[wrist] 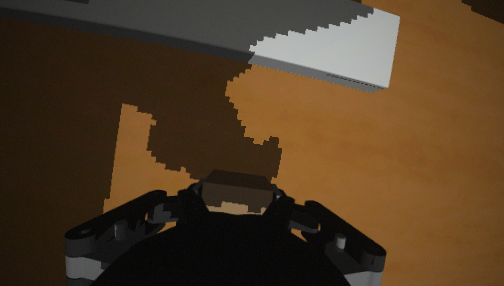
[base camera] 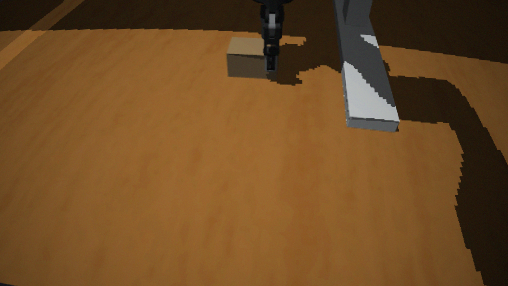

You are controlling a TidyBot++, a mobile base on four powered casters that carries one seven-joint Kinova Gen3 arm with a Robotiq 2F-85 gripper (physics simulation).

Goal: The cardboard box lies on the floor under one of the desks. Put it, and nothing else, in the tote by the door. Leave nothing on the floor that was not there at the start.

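Frame: origin at the arm's base, x down, y back, z left, level; centimetres.
Seen in the pictures: gripper, fingertip midpoint: point(wrist: 237, 190) point(base camera: 270, 60).
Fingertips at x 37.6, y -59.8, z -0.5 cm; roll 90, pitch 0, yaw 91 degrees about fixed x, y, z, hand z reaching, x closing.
Observation:
A point is followed by its place in that frame.
The tan cardboard box point(base camera: 244, 64) {x 36.8, y -57.2, z 4.2 cm} point(wrist: 237, 194) {x 34.6, y -59.9, z -1.2 cm} lies on the wooden floor. In the base camera view its right end is behind the fingers; in the wrist view its near part is hidden by the gripper's dark body. My gripper point(base camera: 271, 65) {x 37.6, y -59.8, z -0.5 cm} point(wrist: 237, 190) {x 37.6, y -59.8, z -0.5 cm} points down at the box's right end and is shut on it, with one finger against each side in the wrist view. The box appears to rest on the floor. The tote does not show in these views.
A grey and white desk foot point(base camera: 369, 102) {x 37.1, y -48.1, z -16.4 cm} point(wrist: 340, 47) {x 37.1, y -50.7, z -15.9 cm} lies flat on the floor to the right of the box in the base camera view, apart from it, with an upright leg rising from its far part. Dark shadows fall across the floor.

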